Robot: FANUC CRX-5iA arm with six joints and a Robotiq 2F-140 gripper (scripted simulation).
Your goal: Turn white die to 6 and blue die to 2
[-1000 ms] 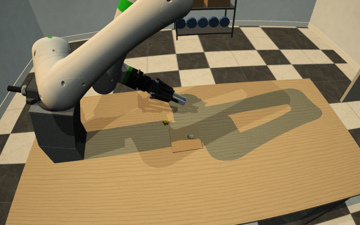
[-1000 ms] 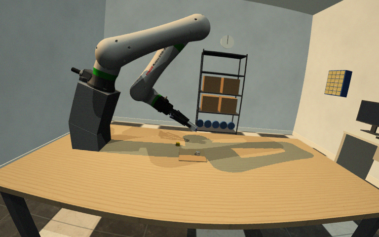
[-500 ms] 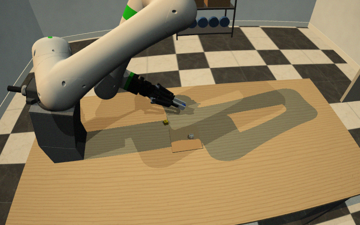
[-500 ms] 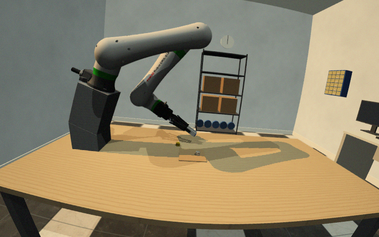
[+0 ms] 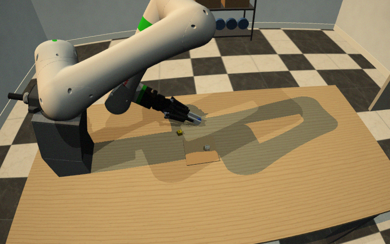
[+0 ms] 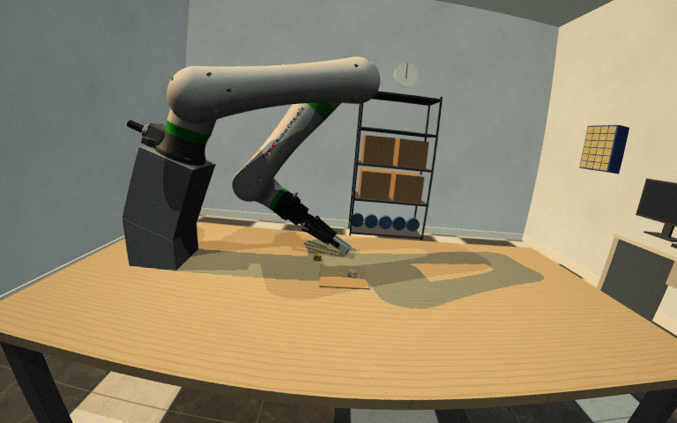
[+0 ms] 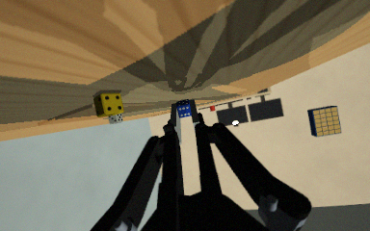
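The blue die is 2 cm ahead of my hand, 1 cm to the right of it and 2 cm below it. From my hand the other things lie so: white die (4 cm ahead, 16 cm to the right, 3 cm below); then tan mat (1 cm ahead, 16 cm to the right, 4 cm below); then yellow die (7 cm behind, 5 cm to the right, 3 cm below).
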